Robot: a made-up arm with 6 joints. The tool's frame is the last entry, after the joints.
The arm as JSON. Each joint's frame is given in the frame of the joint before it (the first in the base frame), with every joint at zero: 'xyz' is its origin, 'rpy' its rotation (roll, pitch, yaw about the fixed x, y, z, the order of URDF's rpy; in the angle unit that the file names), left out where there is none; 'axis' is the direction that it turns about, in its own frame. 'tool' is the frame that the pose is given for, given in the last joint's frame.
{
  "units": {
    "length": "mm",
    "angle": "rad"
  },
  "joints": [
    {
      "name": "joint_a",
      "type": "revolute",
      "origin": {
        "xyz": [
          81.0,
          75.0,
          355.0
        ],
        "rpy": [
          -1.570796,
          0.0,
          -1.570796
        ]
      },
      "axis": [
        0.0,
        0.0,
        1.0
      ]
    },
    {
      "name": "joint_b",
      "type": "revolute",
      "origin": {
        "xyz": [
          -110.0,
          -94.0,
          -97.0
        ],
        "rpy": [
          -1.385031,
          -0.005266,
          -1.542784
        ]
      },
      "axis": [
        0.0,
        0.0,
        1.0
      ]
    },
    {
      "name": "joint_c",
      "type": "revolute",
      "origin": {
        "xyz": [
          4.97,
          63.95,
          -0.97
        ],
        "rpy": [
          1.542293,
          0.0,
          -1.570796
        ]
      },
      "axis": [
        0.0,
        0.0,
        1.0
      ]
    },
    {
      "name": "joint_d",
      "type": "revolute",
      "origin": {
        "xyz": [
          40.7,
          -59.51,
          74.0
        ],
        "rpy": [
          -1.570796,
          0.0,
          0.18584
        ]
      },
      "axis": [
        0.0,
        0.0,
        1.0
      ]
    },
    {
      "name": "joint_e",
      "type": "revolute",
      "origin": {
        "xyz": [
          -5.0,
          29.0,
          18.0
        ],
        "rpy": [
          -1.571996,
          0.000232,
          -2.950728
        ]
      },
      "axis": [
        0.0,
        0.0,
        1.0
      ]
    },
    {
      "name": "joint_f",
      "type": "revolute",
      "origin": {
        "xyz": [
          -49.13,
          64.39,
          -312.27
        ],
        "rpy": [
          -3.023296,
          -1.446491,
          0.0
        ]
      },
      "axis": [
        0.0,
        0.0,
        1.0
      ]
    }
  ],
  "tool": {
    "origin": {
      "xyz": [
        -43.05,
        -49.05,
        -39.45
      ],
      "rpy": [
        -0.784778,
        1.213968,
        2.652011
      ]
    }
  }
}
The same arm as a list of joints. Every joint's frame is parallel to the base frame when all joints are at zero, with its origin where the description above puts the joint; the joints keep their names.
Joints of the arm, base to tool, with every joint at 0 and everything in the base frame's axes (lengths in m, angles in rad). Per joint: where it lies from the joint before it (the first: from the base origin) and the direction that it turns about. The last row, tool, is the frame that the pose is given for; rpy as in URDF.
joint_a: axis +x xyz 0.081 0.075 0.355
joint_b: axis 0.184697 -0.982382 -0.028499 xyz -0.097 0.11 0.094
joint_c: axis -z xyz -0.063 -0.011 0.005
joint_d: axis -y xyz 0.029 0.066 -0.074
joint_e: axis 0.189708 0.0012 -0.98184 xyz -0.005 -0.018 0.029
joint_f: axis -0.990812 0.118101 -0.065901 xyz -0.011 0.064 0.316
tool: xyz 0.042 0.044 0.046 rpy -0.2459 -0.3767 -0.2993

